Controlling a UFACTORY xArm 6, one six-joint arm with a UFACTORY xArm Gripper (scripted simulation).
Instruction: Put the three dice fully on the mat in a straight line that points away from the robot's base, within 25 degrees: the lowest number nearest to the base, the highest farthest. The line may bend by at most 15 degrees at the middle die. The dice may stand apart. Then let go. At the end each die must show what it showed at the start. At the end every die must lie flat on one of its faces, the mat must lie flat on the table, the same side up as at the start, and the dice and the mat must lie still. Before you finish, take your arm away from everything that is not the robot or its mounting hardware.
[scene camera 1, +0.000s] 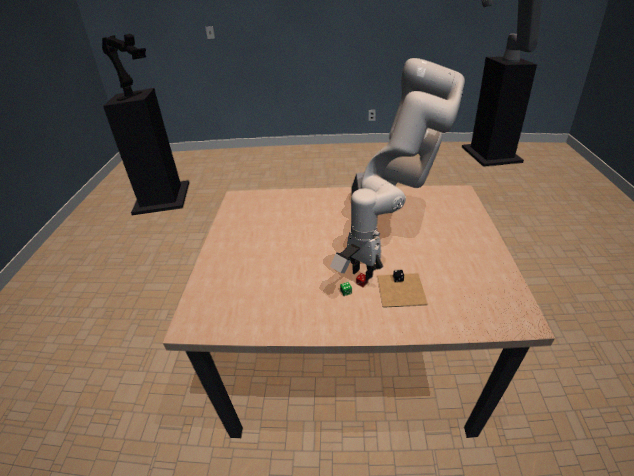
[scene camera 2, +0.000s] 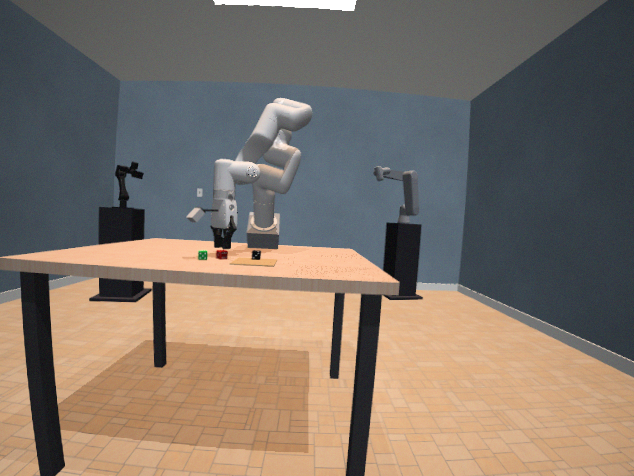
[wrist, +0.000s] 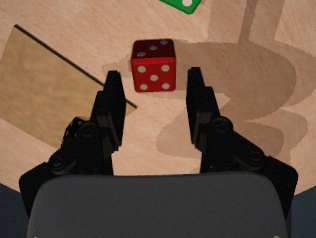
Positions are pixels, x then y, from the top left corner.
Labels:
My gripper shows in scene camera 1 (362, 275), in scene camera 2 and in the wrist view. The same spot on my gripper: (scene camera 2: 219, 242) is (wrist: 189, 106).

